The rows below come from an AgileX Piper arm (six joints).
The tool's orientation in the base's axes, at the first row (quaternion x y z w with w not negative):
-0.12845 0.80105 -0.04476 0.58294
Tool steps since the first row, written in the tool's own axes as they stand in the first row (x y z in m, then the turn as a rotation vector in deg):
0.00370 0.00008 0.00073 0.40 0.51 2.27
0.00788 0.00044 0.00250 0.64 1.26 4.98
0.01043 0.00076 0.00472 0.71 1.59 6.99
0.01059 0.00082 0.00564 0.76 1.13 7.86
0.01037 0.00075 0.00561 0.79 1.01 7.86
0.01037 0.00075 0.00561 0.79 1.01 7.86
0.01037 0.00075 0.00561 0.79 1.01 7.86
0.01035 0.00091 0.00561 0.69 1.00 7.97
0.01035 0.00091 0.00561 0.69 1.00 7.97
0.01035 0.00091 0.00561 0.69 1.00 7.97
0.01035 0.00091 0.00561 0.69 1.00 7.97
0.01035 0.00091 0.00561 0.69 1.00 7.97
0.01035 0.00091 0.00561 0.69 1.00 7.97
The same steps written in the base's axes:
-0.00039 -0.00082 -0.00366 1.95 0.57 -1.20
0.00003 -0.00141 -0.00816 4.33 1.44 -2.44
0.00135 -0.00159 -0.01128 6.16 1.89 -3.22
0.00216 -0.00150 -0.01173 7.04 1.51 -3.44
0.00221 -0.00152 -0.01151 7.05 1.38 -3.44
0.00221 -0.00152 -0.01151 7.05 1.38 -3.44
0.00221 -0.00152 -0.01151 7.05 1.38 -3.44
0.00219 -0.00136 -0.01152 7.18 1.41 -3.38
0.00219 -0.00136 -0.01152 7.18 1.41 -3.38
0.00219 -0.00136 -0.01152 7.18 1.41 -3.38
0.00219 -0.00136 -0.01152 7.18 1.41 -3.38
0.00219 -0.00136 -0.01152 7.18 1.41 -3.38
0.00219 -0.00136 -0.01152 7.18 1.41 -3.38

